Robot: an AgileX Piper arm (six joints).
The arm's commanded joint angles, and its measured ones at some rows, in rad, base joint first. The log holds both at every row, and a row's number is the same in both.
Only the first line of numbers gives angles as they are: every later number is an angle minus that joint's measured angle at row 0.
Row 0, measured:
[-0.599, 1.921, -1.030, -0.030, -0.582, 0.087]
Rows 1 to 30, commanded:
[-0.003, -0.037, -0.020, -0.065, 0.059, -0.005]
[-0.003, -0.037, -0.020, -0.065, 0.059, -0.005]
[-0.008, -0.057, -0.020, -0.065, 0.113, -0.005]
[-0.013, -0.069, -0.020, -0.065, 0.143, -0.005]
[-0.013, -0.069, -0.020, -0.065, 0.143, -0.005]
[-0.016, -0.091, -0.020, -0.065, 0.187, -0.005]
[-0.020, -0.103, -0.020, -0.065, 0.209, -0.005]
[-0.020, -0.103, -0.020, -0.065, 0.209, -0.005]
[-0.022, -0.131, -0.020, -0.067, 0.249, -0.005]
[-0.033, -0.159, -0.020, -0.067, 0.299, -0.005]
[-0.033, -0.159, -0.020, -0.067, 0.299, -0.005]
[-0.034, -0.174, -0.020, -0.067, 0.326, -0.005]
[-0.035, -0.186, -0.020, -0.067, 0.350, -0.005]
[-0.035, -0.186, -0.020, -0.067, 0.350, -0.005]
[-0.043, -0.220, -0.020, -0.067, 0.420, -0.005]
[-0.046, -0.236, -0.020, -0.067, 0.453, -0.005]
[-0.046, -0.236, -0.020, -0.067, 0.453, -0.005]
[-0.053, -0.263, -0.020, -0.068, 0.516, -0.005]
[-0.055, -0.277, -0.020, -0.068, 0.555, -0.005]
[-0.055, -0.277, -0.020, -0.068, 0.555, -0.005]
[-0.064, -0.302, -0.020, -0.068, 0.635, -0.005]
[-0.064, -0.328, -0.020, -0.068, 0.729, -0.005]
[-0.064, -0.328, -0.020, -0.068, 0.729, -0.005]
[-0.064, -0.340, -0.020, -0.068, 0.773, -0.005]
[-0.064, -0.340, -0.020, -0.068, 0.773, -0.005]
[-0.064, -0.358, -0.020, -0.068, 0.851, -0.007]
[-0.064, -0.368, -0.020, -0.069, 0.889, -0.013]
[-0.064, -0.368, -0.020, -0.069, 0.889, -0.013]
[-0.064, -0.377, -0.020, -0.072, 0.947, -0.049]
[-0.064, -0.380, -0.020, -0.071, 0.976, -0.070]
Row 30, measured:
[-0.059, -0.360, -0.011, -0.060, 0.884, -0.018]
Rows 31 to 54, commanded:
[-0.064, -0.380, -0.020, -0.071, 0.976, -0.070]
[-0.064, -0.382, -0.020, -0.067, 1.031, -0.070]
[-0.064, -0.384, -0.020, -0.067, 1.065, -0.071]
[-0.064, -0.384, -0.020, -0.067, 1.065, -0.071]
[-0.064, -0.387, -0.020, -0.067, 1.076, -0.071]
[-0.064, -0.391, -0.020, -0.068, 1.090, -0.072]
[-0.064, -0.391, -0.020, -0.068, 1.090, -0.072]
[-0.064, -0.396, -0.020, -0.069, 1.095, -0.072]
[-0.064, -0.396, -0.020, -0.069, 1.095, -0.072]
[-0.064, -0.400, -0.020, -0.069, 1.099, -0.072]
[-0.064, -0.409, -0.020, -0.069, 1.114, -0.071]
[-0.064, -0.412, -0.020, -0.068, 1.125, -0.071]
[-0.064, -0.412, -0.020, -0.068, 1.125, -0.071]
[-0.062, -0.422, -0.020, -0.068, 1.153, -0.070]
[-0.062, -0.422, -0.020, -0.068, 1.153, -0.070]
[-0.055, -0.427, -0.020, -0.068, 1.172, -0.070]
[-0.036, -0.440, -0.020, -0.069, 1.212, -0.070]
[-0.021, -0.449, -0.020, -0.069, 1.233, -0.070]
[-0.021, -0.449, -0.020, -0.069, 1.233, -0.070]
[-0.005, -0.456, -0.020, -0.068, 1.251, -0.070]
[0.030, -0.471, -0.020, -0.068, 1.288, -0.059]
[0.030, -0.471, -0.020, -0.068, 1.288, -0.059]
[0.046, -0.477, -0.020, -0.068, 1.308, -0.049]
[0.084, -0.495, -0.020, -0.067, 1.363, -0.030]
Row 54, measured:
[0.039, -0.466, -0.011, -0.062, 1.290, -0.052]
